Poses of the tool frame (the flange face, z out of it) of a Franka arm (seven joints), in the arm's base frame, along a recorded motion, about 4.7 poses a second.
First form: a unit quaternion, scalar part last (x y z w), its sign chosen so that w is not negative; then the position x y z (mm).
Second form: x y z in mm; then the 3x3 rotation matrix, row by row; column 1 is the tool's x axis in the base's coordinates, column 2 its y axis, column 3 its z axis. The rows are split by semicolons. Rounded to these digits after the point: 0 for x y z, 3 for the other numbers.
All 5 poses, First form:
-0.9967 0.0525 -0.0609 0.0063 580 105 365
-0.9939 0.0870 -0.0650 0.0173 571 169 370
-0.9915 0.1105 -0.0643 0.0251 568 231 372
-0.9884 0.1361 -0.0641 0.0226 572 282 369
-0.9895 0.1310 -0.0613 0.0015 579 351 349
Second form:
580 105 365; 0.987 -0.104 0.122; -0.105 -0.994 0.006; 0.121 -0.019 -0.993
571 169 370; 0.976 -0.171 0.132; -0.175 -0.984 0.023; 0.126 -0.046 -0.991
568 231 372; 0.967 -0.216 0.133; -0.222 -0.974 0.036; 0.122 -0.064 -0.990
572 282 369; 0.955 -0.266 0.133; -0.272 -0.962 0.027; 0.121 -0.062 -0.991
579 351 349; 0.958 -0.259 0.122; -0.259 -0.966 -0.013; 0.121 -0.019 -0.992

